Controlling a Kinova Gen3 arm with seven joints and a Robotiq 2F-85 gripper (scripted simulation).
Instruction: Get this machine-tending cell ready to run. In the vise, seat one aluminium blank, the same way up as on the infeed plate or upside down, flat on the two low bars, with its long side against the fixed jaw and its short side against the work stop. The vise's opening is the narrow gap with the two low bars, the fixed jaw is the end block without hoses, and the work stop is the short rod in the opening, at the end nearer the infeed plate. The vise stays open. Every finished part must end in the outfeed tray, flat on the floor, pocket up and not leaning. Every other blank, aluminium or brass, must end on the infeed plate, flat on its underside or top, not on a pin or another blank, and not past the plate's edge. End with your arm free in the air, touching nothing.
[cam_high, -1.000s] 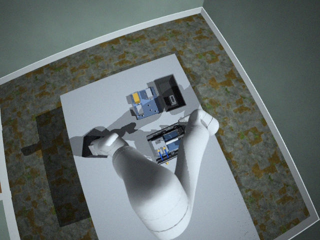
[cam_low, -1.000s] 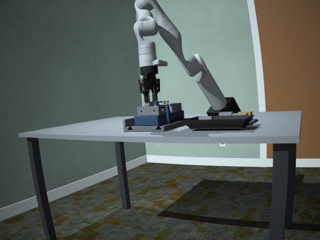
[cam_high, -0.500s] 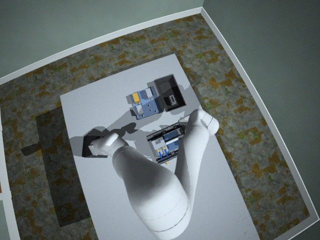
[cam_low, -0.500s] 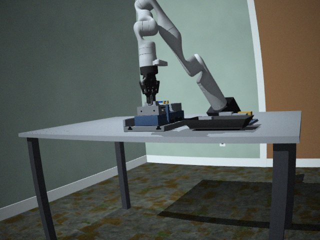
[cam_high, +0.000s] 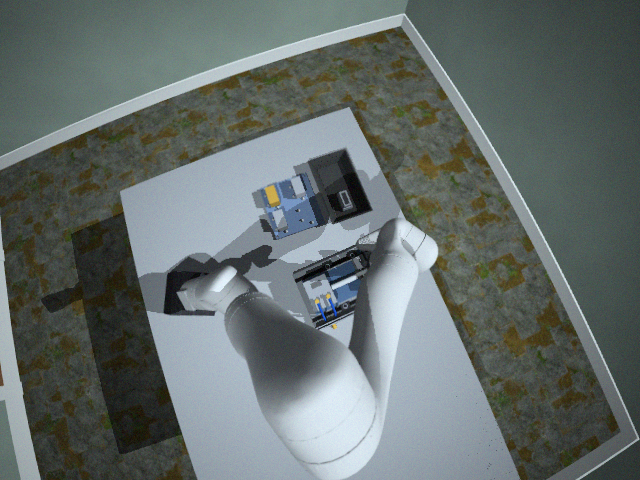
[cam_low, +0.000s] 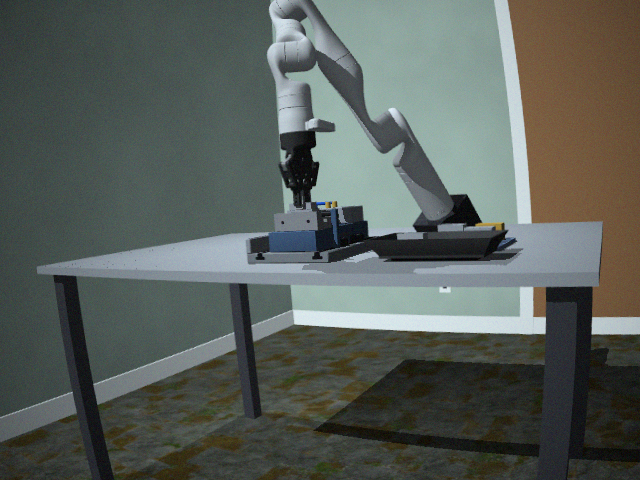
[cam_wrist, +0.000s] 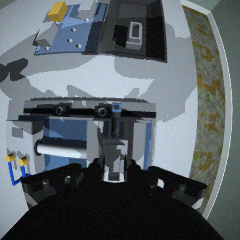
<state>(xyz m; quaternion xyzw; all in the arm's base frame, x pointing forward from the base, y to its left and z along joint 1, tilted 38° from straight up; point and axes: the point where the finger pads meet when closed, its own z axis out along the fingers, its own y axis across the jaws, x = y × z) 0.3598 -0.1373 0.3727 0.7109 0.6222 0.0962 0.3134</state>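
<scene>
The vise lies 80 mm below my hand, 70 mm behind it and 20 mm to the left of it. Round my hand: brass blank (390 mm to the left, 100 mm below, 90 mm behind).
</scene>
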